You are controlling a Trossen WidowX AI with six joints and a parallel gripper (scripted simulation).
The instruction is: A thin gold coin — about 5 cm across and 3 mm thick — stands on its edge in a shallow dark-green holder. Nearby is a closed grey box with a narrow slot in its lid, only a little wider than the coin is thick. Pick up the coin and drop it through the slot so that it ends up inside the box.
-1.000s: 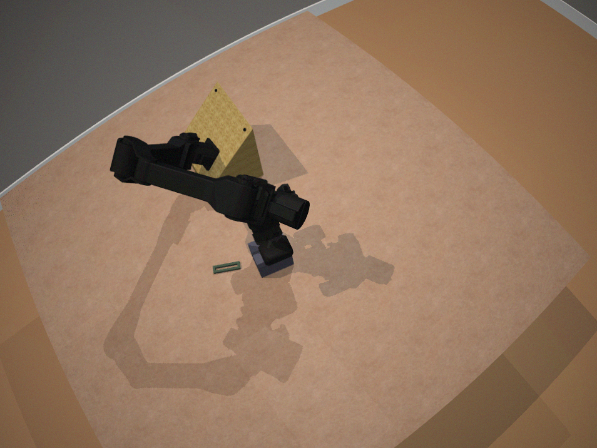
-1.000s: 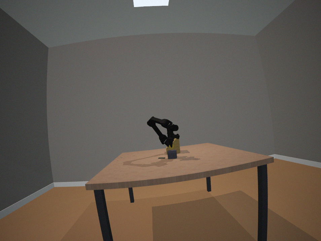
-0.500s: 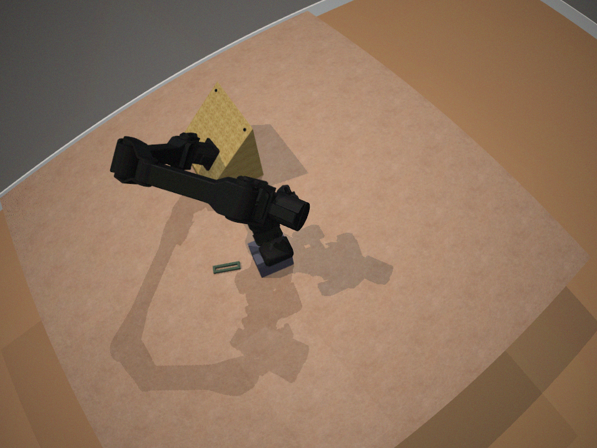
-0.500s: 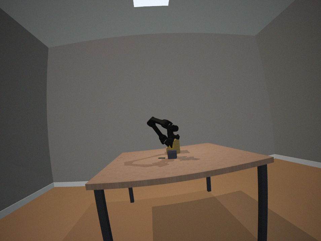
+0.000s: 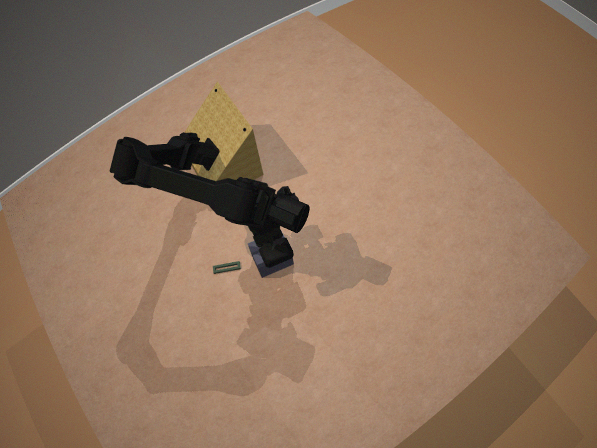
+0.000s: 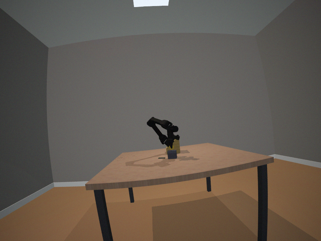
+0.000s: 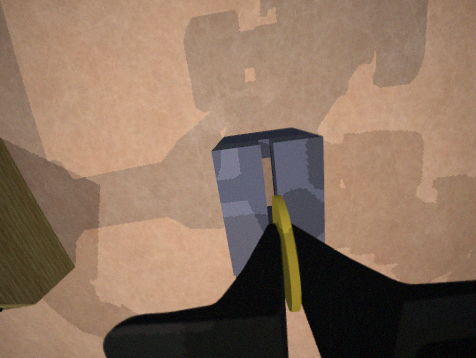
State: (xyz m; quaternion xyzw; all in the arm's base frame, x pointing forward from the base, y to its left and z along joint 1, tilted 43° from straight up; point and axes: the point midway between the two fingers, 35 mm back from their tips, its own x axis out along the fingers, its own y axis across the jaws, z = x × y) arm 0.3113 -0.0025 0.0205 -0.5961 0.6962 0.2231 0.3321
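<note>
The gold coin is 1 cm above my gripper tip.
</note>
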